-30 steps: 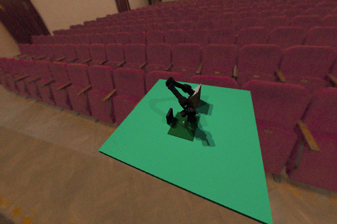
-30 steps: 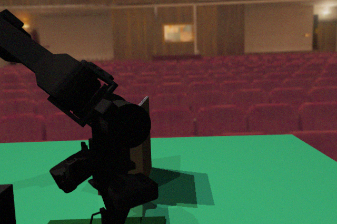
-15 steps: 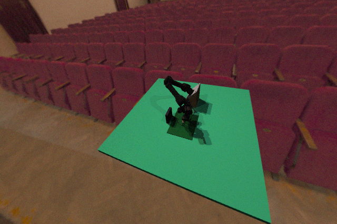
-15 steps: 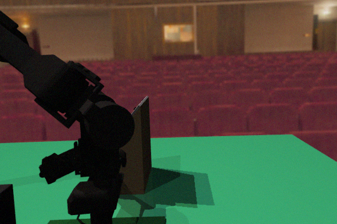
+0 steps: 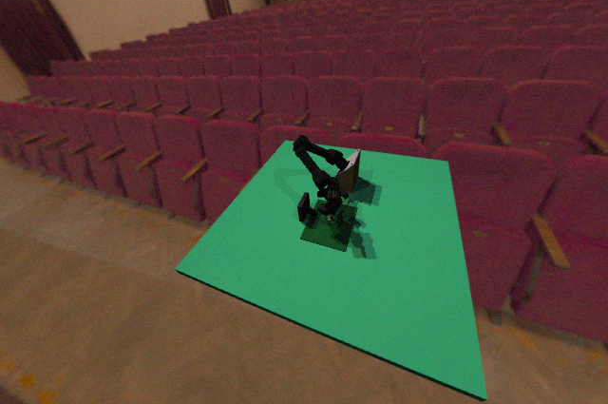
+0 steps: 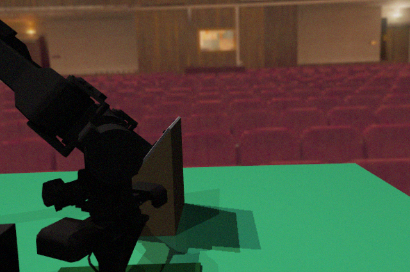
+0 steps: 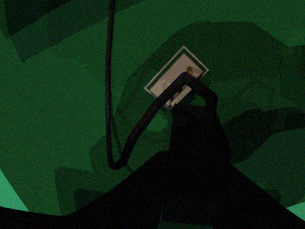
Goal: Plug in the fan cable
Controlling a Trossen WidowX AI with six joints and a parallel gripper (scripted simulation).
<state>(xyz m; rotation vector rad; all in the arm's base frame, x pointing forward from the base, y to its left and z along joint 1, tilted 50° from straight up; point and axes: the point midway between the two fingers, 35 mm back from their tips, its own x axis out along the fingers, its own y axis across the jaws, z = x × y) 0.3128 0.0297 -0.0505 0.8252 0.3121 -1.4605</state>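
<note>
The four-pin fan header is 2 cm to the right of my gripper tip and 7 cm below it. From my gripper tip the other things lie so: black fan (3 cm ahead, 16 cm to the right, 1 cm below); dark green board (2 cm ahead, 1 cm to the right, 8 cm below); fan plug (1 cm to the right, 1 cm above).
</note>
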